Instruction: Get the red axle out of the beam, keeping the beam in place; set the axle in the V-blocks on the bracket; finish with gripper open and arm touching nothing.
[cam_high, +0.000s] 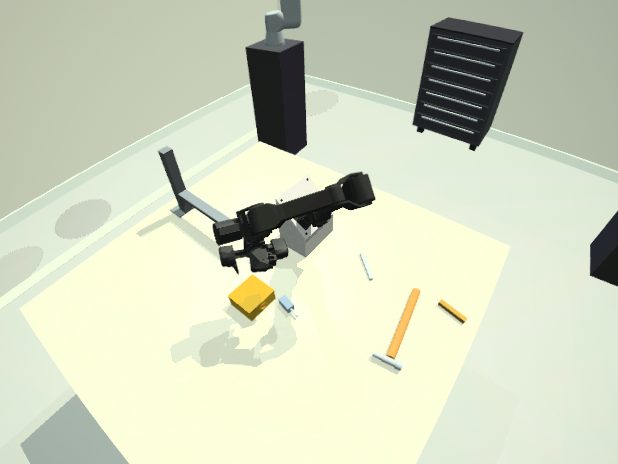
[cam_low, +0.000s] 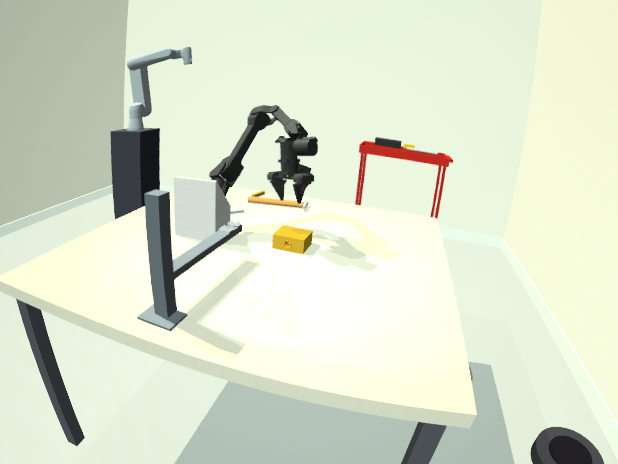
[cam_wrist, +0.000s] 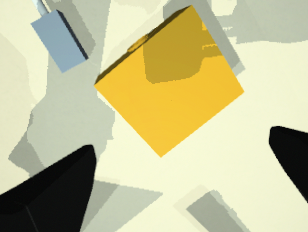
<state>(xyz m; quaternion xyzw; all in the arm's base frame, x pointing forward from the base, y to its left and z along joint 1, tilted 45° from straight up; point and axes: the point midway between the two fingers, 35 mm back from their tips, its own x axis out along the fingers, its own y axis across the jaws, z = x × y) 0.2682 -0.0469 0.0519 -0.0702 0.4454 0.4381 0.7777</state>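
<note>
My gripper tip is now 2 cm past the pale cube, 11 cm to the right of it and 14 cm above it. Also, from my gripper tip: yellow beam 2 cm ahead, 1 cm to the right, 13 cm below; then orange bar 27 cm behind, 56 cm to the left, 14 cm below; then white rod 30 cm behind, 24 cm to the left, 14 cm below.
</note>
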